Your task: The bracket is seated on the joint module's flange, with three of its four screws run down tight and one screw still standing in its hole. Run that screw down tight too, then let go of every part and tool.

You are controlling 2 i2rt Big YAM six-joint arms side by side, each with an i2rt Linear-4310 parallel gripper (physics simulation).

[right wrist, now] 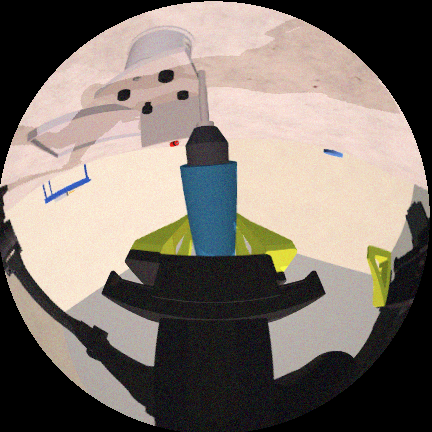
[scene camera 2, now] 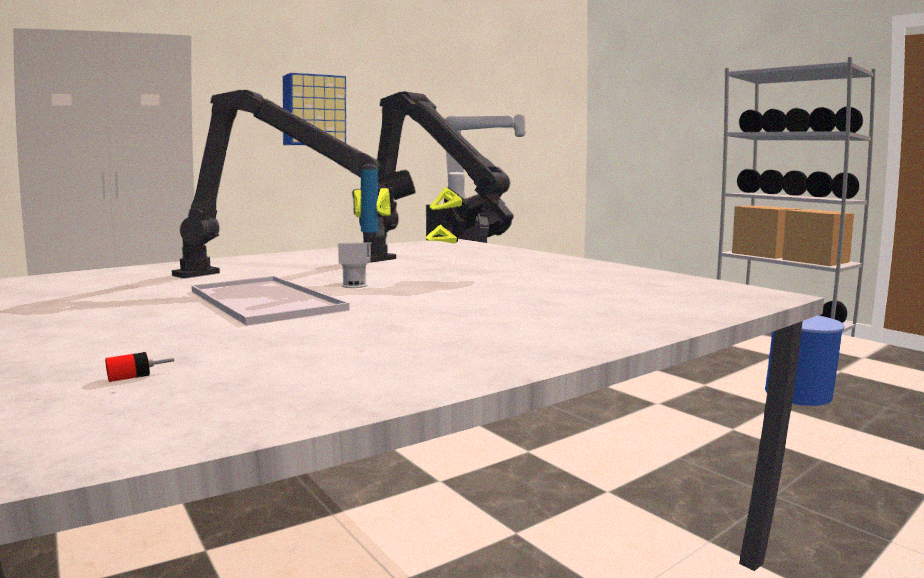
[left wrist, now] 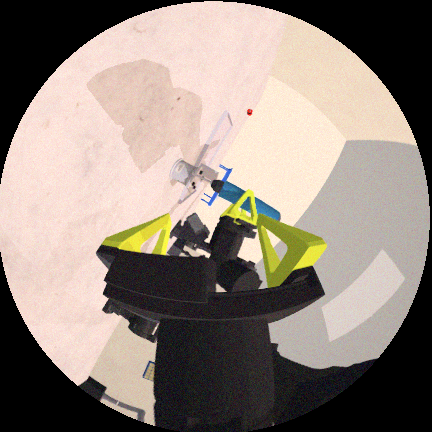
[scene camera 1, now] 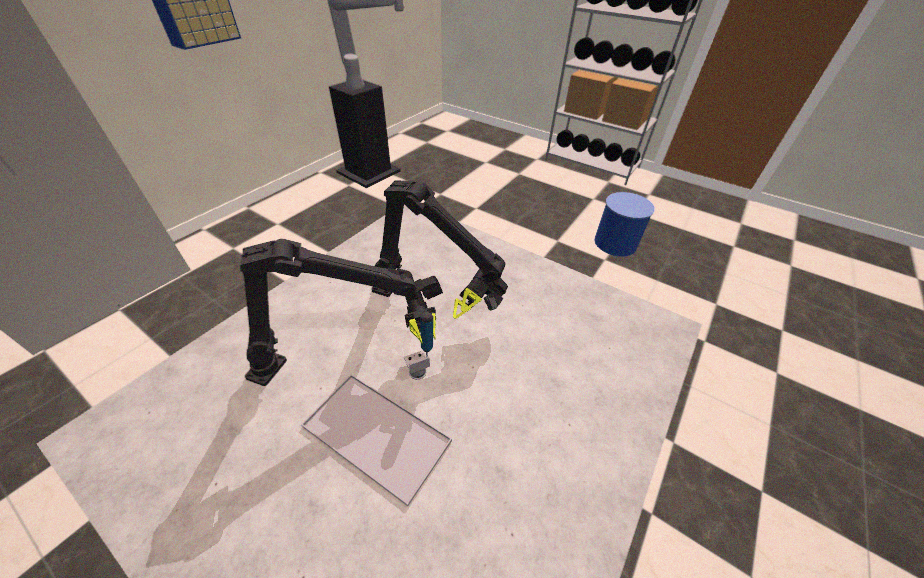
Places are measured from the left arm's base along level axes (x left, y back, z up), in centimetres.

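Pixels of known places: left gripper, fingertip midpoint: [scene camera 2: 429,223] [left wrist: 213,217] [scene camera 1: 458,314]; right gripper, fingertip midpoint: [right wrist: 213,216] [scene camera 2: 368,208] [left wrist: 246,192] [scene camera 1: 428,340]; left arm's base at its link origin: [scene camera 2: 374,259]; right arm's base at its link origin: [scene camera 2: 196,274] [left wrist: 174,228] [scene camera 1: 266,369].
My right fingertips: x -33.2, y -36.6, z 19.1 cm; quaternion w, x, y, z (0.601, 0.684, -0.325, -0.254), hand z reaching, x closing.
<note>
For each thing: its top centre in the pictures, then the offset to it from my right fingertips.
- joint module at its top centre: [right wrist: 154,88] [scene camera 2: 354,260] [left wrist: 195,178] [scene camera 1: 416,361] dz -12.7, dx -1.0, dy +4.5 cm
- screw at its top centre: [right wrist: 147,112] dz -11.3, dx -3.4, dy +4.5 cm
- blue screwdriver at its top centre: [right wrist: 215,289] [scene camera 2: 368,163] [scene camera 1: 425,313] dz +10.7, dx +1.5, dy +1.5 cm
- shallow tray at its top centre: [scene camera 2: 262,293] [right wrist: 120,127] [scene camera 1: 375,431] [left wrist: 208,158] dz -17.5, dx -26.1, dy +6.3 cm
- black tool at its top centre: [scene camera 2: 139,353] [right wrist: 175,145] [left wrist: 251,112] dz -15.7, dx -66.9, dy -28.4 cm
The light grey bracket [scene camera 1: 416,361] [scene camera 2: 353,252] [right wrist: 170,122] sits on the joint module [scene camera 1: 417,374] [scene camera 2: 354,275] [left wrist: 181,170] [right wrist: 160,49]. Black screw heads show on it in the right wrist view; one screw [right wrist: 147,108] looks taller, with a nub on top. My right gripper [scene camera 2: 371,203] [right wrist: 213,216] is shut on the blue screwdriver [scene camera 1: 426,337] [scene camera 2: 368,184] [left wrist: 250,200] [right wrist: 210,200], held upright with its shaft [right wrist: 202,100] down at the bracket's edge, beside the heads. Whether the tip touches anything is unclear. My left gripper [scene camera 1: 466,303] [scene camera 2: 443,216] is open and empty, raised off to the right.
A shallow tray [scene camera 1: 415,463] [scene camera 2: 296,314] lies on the table in front of the joint module. A red and black tool [scene camera 2: 126,366] [left wrist: 249,112] [right wrist: 174,143] lies near the table's front left in scene camera 2. The left arm is close beside the right wrist.
</note>
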